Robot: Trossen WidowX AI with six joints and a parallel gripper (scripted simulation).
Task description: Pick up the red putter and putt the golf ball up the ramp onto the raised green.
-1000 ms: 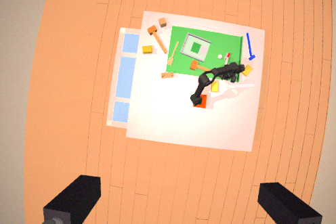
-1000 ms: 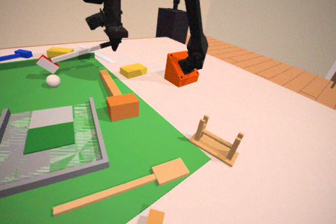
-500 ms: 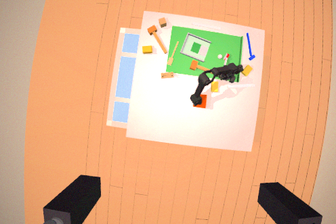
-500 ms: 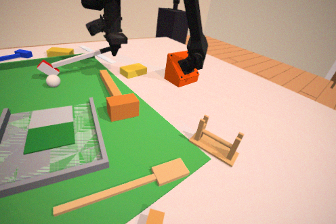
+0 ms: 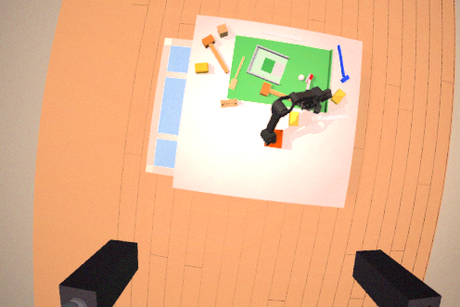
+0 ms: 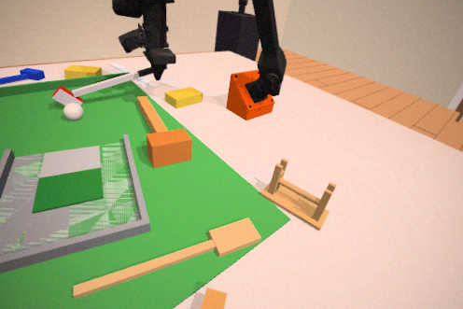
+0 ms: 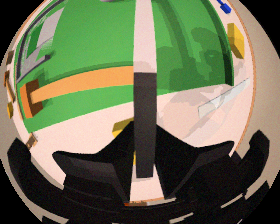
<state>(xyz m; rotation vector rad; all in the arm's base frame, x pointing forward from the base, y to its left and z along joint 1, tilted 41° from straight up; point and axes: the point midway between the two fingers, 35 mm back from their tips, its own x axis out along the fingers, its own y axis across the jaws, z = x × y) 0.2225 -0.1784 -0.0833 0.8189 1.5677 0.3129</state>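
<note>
My gripper tip is now 11 cm short of the red putter, 3 cm to the left of it and 1 cm above it. Also, from my gripper tip: white golf ball 22 cm ahead, 5 cm below, 2 cm to the right; then small wooden rack 49 cm to the left, 4 cm below, 1 cm ahead; then blue putter 36 cm ahead, 34 cm to the right, 6 cm below.
</note>
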